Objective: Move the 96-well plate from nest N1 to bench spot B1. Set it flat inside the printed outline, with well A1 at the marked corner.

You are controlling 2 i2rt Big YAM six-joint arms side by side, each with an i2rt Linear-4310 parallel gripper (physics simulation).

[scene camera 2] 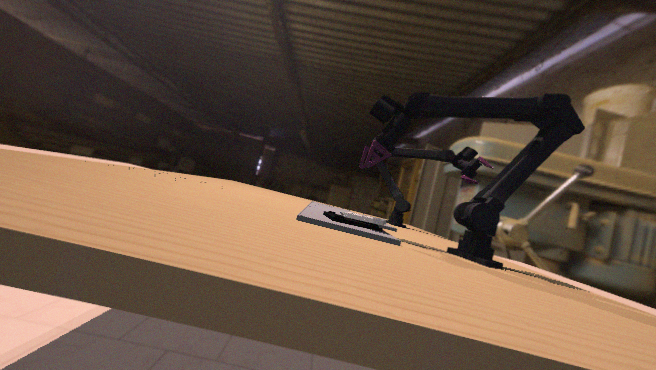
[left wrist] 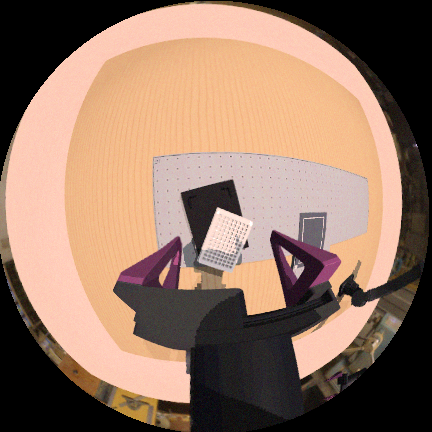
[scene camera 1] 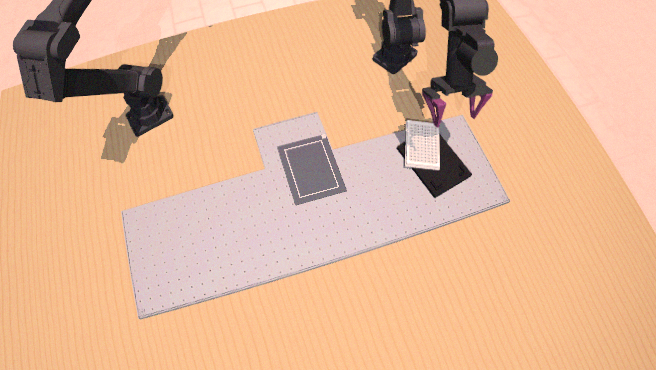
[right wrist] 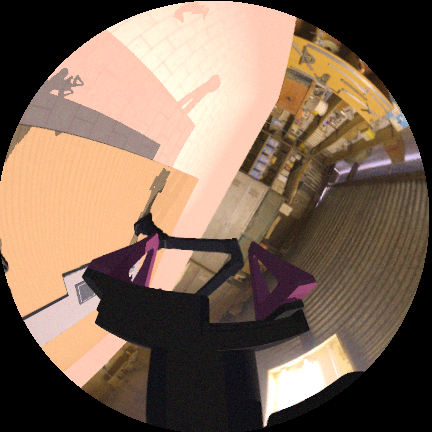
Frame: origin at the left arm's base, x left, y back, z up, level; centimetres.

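Seen in the pictures: left gripper, fingertip midpoint: [scene camera 2: 363, 167] [left wrist: 226, 238] [scene camera 1: 454, 122]; right gripper, fingertip midpoint: [scene camera 2: 485, 175] [right wrist: 204, 242]; left arm's base at its link origin: [scene camera 2: 472, 259] [scene camera 1: 394, 57] [right wrist: 142, 223]; right arm's base at its link origin: [scene camera 2: 394, 225] [left wrist: 344, 284] [scene camera 1: 150, 117].
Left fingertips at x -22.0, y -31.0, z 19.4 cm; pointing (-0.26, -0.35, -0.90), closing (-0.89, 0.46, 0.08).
Pixels of each thing's middle, then the offset from my left fingertips to it. "spot": a spot on its surface instead. Level surfaces: height alone.
- white 96-well plate at the middle of its body: [left wrist: 224, 241] [scene camera 1: 422, 144] [scene camera 2: 365, 218] dy +5.6, dx +0.5, dz -15.8 cm
- black nest N1 at the middle of its body: [left wrist: 215, 220] [scene camera 1: 434, 160] [scene camera 2: 351, 220] dy +0.8, dx -0.2, dz -17.3 cm
- Bench spot B1 at a spot on its surface: [scene camera 1: 312, 167] spot: dy +21.5, dx -22.5, dz -17.9 cm
- small white mark at the middle of its body: [scene camera 1: 323, 136] dy +25.8, dx -14.0, dz -18.0 cm
- perforated grey board at its surface level: dz -18.1 cm
- wooden table at its surface level: dz -19.4 cm
The white 96-well plate [scene camera 1: 423, 145] [scene camera 2: 362, 217] [left wrist: 226, 241] lies askew on the black nest N1 [scene camera 1: 444, 175] [scene camera 2: 350, 221] [left wrist: 210, 200], turned relative to it and overhanging its edges. Whether the plate is slightly tilted is hard to tell. Well A1 cannot be made out. My left gripper [scene camera 1: 456, 120] [scene camera 2: 367, 162] [left wrist: 226, 238] is open and empty, raised above the plate and nest. My right gripper [scene camera 2: 483, 174] is open and empty, high up away from the board. Bench spot B1 [scene camera 1: 312, 167] [left wrist: 313, 227] is a dark pad with a white outline; a small white mark [scene camera 1: 324, 136] is at its upper right corner in scene camera 1.
The perforated grey board [scene camera 1: 215, 235] [left wrist: 270, 175] lies on the wooden table [scene camera 1: 350, 320] [scene camera 2: 200, 230] and carries the nest and B1 pad. In scene camera 1, the right arm [scene camera 1: 100, 82] stands at the upper left, beyond the board's edge.
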